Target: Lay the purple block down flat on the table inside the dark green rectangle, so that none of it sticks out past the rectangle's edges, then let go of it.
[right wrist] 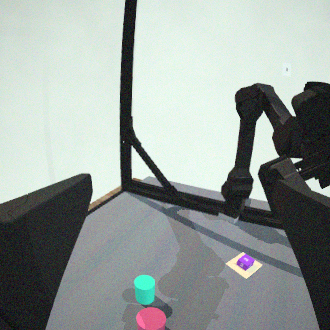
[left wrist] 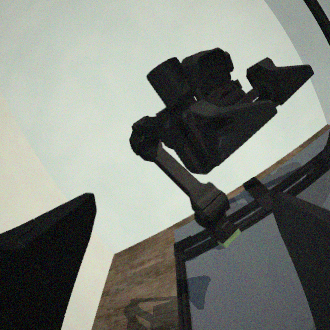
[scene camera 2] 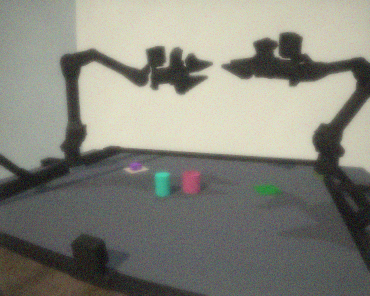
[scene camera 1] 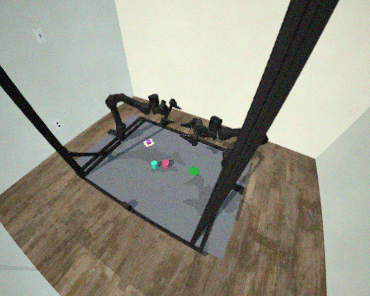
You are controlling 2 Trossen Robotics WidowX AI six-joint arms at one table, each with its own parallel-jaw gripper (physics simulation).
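Places are measured from the left arm's base along level axes (x ahead, y left, z up), in centimetres.
Pixels of known places: left gripper, fingertip midpoint: (left wrist: 188,203) (scene camera 2: 210,69) (scene camera 1: 179,115); right gripper, fingertip midpoint: (right wrist: 187,186) (left wrist: 296,84) (scene camera 2: 225,64) (scene camera 1: 180,129); left arm's base, origin of the base link: (right wrist: 230,211) (scene camera 2: 73,164) (scene camera 1: 122,138); right arm's base, origin of the base link: (left wrist: 223,231) (scene camera 2: 326,172) (scene camera 1: 225,164).
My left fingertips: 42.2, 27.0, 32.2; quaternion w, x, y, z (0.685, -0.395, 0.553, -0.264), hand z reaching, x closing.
Ahead of a thing's pixels: the offset from my left fingertips to its top centre, as dx, dy, dz. "spot": to the spot under its first point.
The purple block @[-23.4, -12.8, -32.2] (scene camera 1: 149,142) (scene camera 2: 135,166) (right wrist: 245,261) rests on a cream square (scene camera 2: 131,170) (right wrist: 246,273) on the table. The green rectangle @[spot: +22.7, -6.3, -34.0] (scene camera 1: 194,171) (scene camera 2: 267,189) lies flat on the table, well to the right of the block in both scene views, with nothing on it. My left gripper (scene camera 1: 175,114) (scene camera 2: 209,70) is open and empty, raised high above the table at the back. My right gripper (scene camera 1: 183,130) (scene camera 2: 223,66) (right wrist: 187,186) is open and empty, also high, facing the left one. The block and the green rectangle do not show in the left wrist view.
A teal cylinder @[-0.3, -24.4, -28.7] (scene camera 1: 154,164) (scene camera 2: 162,184) (right wrist: 144,290) and a pink cylinder @[+4.6, -17.8, -29.2] (scene camera 1: 165,163) (scene camera 2: 191,182) (right wrist: 151,320) stand upright close together, between the block and the green rectangle. A black frame with tall posts (right wrist: 126,100) surrounds the table. The gripper tips are near each other in scene camera 2.
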